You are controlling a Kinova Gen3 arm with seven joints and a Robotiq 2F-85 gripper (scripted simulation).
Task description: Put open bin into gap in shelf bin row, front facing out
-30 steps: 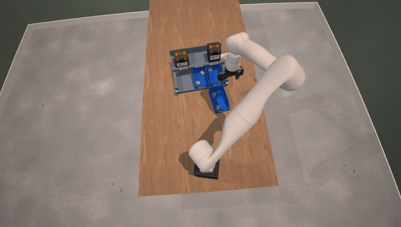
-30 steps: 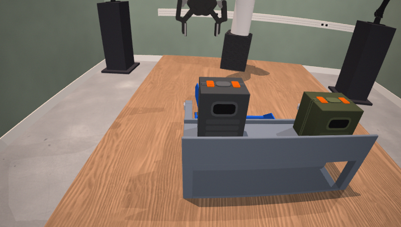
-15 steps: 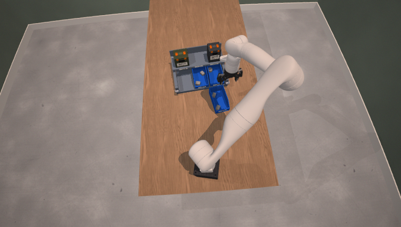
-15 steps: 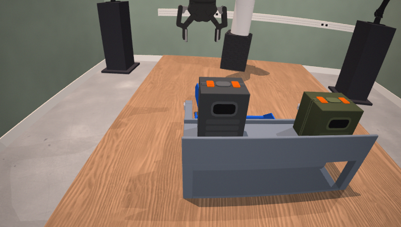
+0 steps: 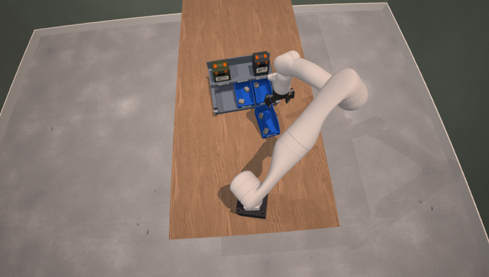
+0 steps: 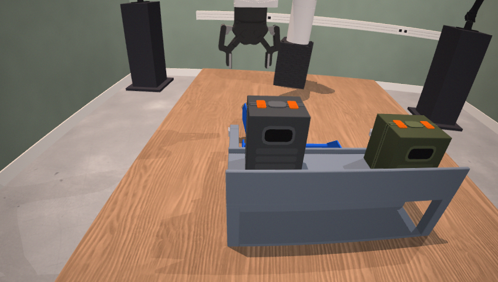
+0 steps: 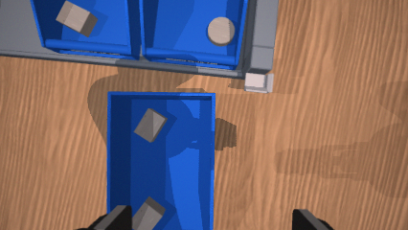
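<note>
Now: the grey part 3 cm ahead of my hand, 8 cm to the left of it and 18 cm below it. From my hand the other things lie so: grey shelf: 21 cm ahead, 18 cm to the left, 13 cm below.
</note>
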